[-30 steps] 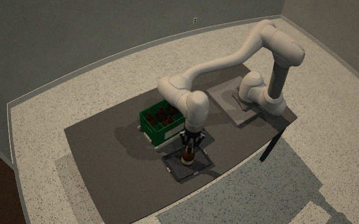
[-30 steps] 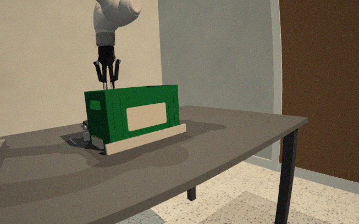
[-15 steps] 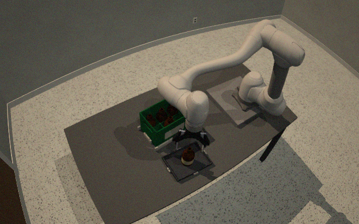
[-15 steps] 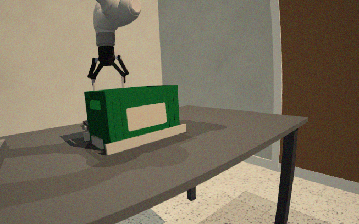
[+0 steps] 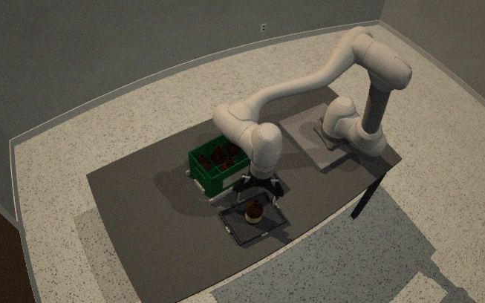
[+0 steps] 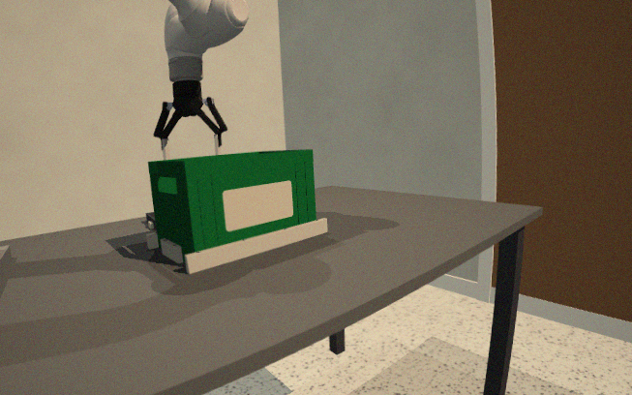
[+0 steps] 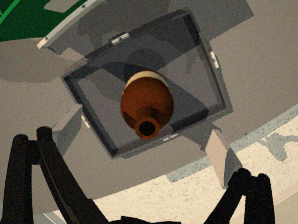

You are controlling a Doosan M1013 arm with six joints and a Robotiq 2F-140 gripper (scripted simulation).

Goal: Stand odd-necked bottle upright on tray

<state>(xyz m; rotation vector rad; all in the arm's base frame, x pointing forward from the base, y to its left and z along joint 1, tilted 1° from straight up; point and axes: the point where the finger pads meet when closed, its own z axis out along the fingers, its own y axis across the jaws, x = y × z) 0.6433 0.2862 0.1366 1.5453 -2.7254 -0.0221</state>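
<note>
My gripper is now 90 mm above the bottle. Round my hand: crate 280 mm to the right, 90 mm below, 30 mm ahead; then black tray 160 mm below.
</note>
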